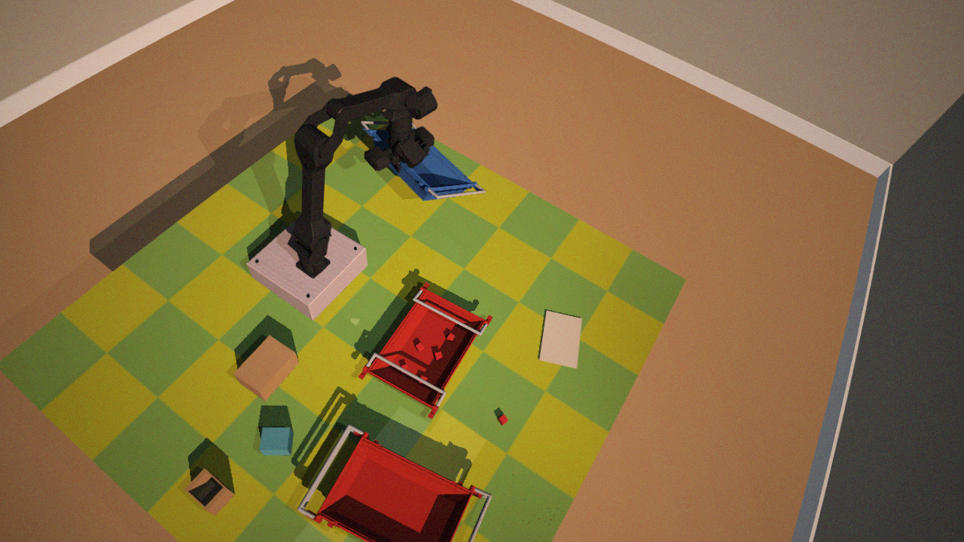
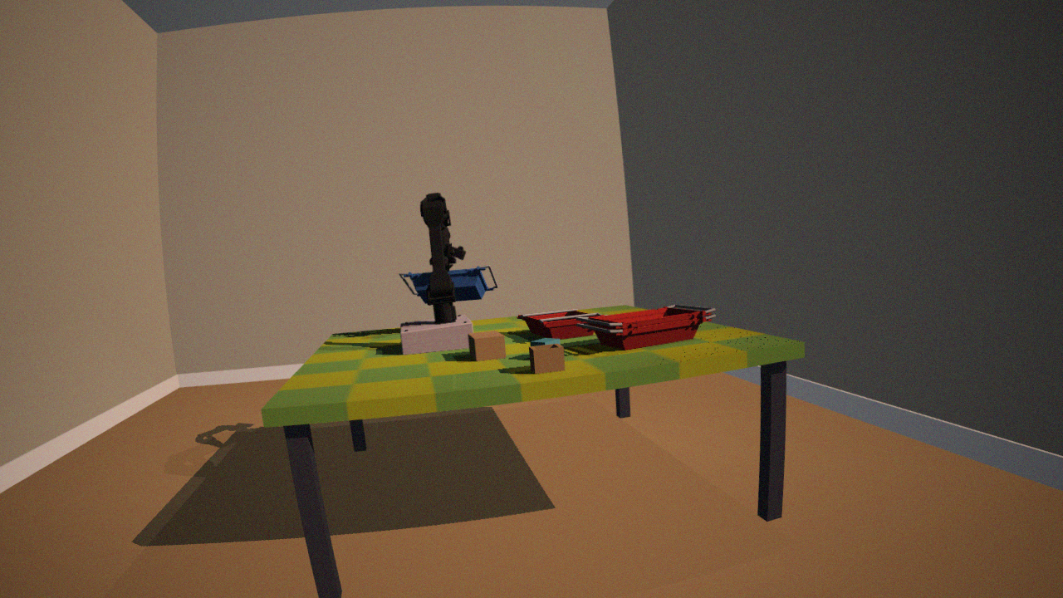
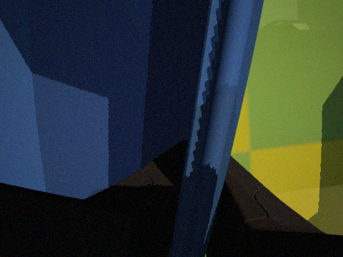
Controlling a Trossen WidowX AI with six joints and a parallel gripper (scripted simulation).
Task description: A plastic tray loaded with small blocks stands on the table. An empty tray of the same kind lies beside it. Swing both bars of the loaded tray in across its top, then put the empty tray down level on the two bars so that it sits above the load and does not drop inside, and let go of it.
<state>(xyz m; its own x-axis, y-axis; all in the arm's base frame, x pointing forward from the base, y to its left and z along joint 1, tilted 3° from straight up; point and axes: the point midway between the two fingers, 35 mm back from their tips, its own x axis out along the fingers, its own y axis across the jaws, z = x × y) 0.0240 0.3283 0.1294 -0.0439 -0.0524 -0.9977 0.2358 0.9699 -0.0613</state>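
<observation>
My gripper tip is 20 mm short of the blue tray, 80 mm to the right of it and 10 mm above it. From my gripper tip the other things lie so: teal cube: 230 mm ahead, 700 mm to the right, 160 mm below; flat plate: 600 mm ahead, 50 mm to the right, 180 mm below; small red block: 600 mm ahead, 340 mm to the right, 170 mm below.
</observation>
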